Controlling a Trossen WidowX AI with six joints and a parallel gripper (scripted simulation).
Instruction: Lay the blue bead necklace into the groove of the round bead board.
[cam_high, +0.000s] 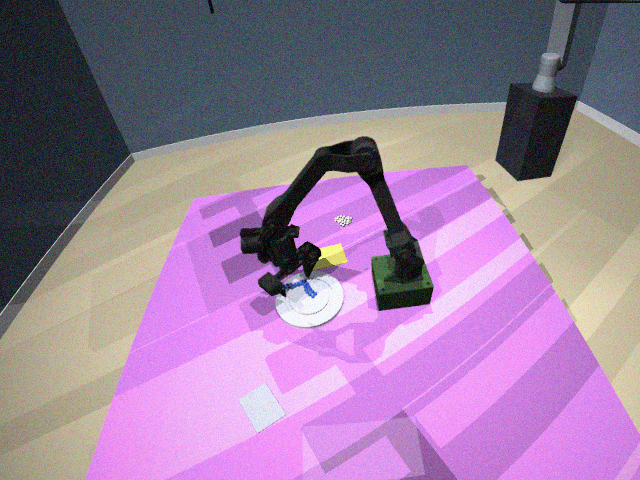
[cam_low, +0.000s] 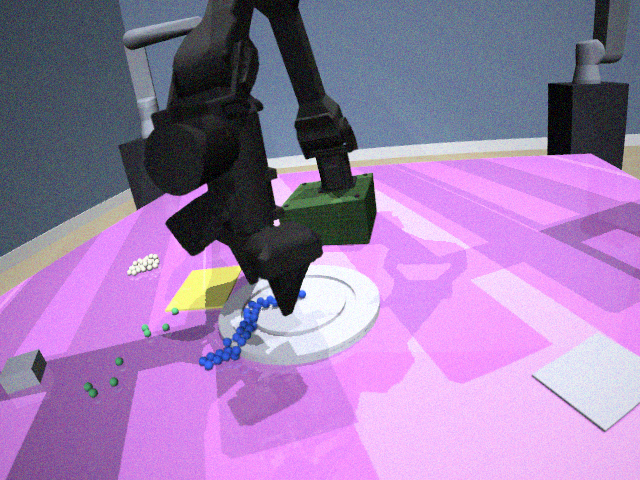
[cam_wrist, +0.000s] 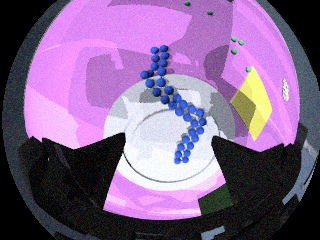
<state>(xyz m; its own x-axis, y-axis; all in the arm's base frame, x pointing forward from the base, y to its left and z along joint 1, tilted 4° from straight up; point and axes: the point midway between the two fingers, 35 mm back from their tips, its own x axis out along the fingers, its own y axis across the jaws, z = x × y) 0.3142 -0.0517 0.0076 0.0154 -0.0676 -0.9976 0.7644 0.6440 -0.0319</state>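
My gripper tip is now 30 mm past the round white bead board, 20 mm to the right of it and 30 mm above it. From my gripper tip the other things lie so: yellow sheet 100 mm behind, 140 mm to the right, 40 mm below; then grey tile 110 mm ahead, 330 mm to the left, 40 mm below; then cube 120 mm ahead, 310 mm to the right, 30 mm below.
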